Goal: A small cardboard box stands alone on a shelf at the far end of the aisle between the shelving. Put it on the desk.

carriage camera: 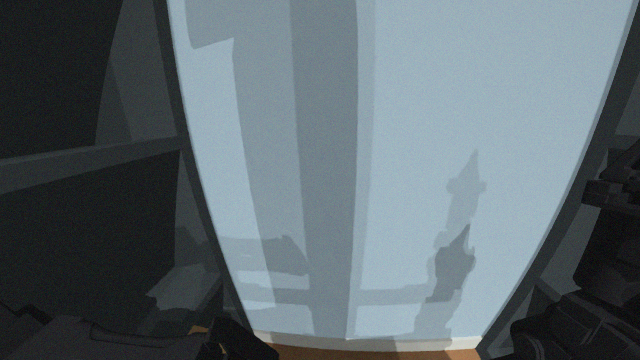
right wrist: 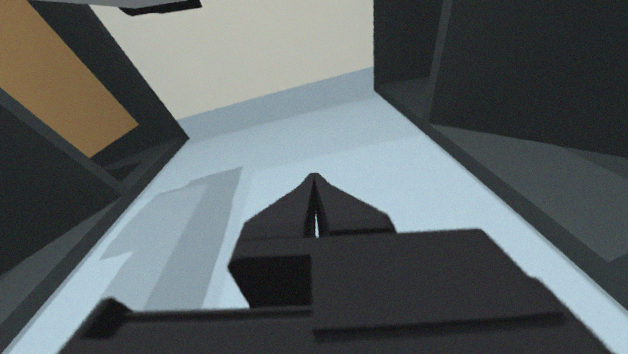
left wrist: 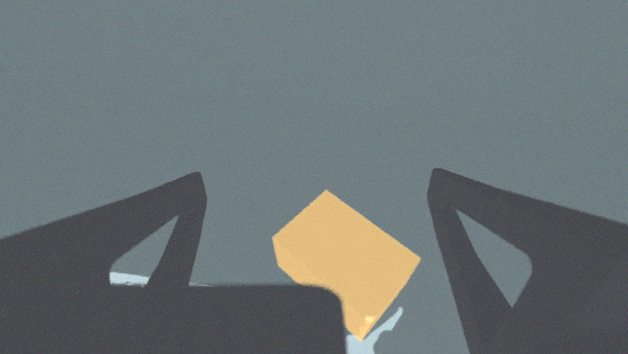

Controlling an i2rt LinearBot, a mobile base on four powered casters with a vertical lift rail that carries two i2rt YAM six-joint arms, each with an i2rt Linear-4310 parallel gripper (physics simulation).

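Places are measured from the left arm's base along level axes (x ahead, y left, z up), in centimetres.
Pixels of known places: left gripper, fingertip midpoint: (left wrist: 317, 184); right gripper, fingertip midpoint: (right wrist: 314, 180).
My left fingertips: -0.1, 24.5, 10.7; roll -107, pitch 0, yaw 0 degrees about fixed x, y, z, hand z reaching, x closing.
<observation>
Ahead of a thing's pixels: the offset from my left fingertips to its top centre, as dx, dy, dz. "spot": to the spot under its first point.
The small cardboard box @[+2.2, +2.8, -11.2] (left wrist: 345, 245) lies on a grey shelf surface (left wrist: 315, 90) in the left wrist view, turned at an angle, its lower part hidden by the dark gripper body. My left gripper (left wrist: 317, 184) is open, with the box showing between its two fingers, nearer the right one; how far below the tips it lies is unclear. A small orange patch @[spot: +25.6, -13.7, -34.9] (carriage camera: 198, 329) beside the left arm in the carriage view may be the box. My right gripper (right wrist: 314, 180) is shut and empty above the aisle floor. The desk does not show.
Dark shelving stands on both sides of the pale blue aisle floor (carriage camera: 475, 100) (right wrist: 345, 175). A cream wall (right wrist: 260, 55) crosses the aisle in the right wrist view. A large brown panel @[+0.5, -3.1, +102.3] (right wrist: 65, 75) shows in the shelving at left. The right arm (carriage camera: 607, 250) hangs close to the right-hand shelving.
</observation>
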